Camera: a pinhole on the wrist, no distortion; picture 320 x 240 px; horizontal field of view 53.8 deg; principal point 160.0 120.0 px. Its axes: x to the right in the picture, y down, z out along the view. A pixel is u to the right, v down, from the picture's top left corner.
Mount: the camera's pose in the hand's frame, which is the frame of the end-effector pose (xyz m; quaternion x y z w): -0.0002 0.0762 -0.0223 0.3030 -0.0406 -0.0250 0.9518
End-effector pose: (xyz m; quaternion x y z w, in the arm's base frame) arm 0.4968 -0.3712 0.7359 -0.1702 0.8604 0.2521 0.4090
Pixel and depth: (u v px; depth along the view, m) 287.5 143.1 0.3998
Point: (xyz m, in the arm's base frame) 0.6955 -0.3083 0.4185
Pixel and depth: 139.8 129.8 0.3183
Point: 0.7244 -0.3081 0.6168
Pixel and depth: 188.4 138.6 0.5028
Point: 0.8443 -0.2946 0.4613
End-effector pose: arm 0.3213 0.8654 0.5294 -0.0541 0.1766 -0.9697 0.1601
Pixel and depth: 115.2 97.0 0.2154
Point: 0.3753 0.8876 0.6800
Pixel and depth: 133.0 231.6 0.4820
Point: 0.4566 0.7931 0.9806
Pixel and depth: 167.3 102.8 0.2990
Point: 0.3437 0.9006 0.7651
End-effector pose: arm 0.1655 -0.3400 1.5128 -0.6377 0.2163 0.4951 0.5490
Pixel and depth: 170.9 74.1 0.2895
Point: 0.1861 -0.1337 1.6069
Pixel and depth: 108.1 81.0 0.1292
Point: 0.1309 -0.2801 1.5534
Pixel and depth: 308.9 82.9 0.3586
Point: 0.2654 -0.0170 1.5057
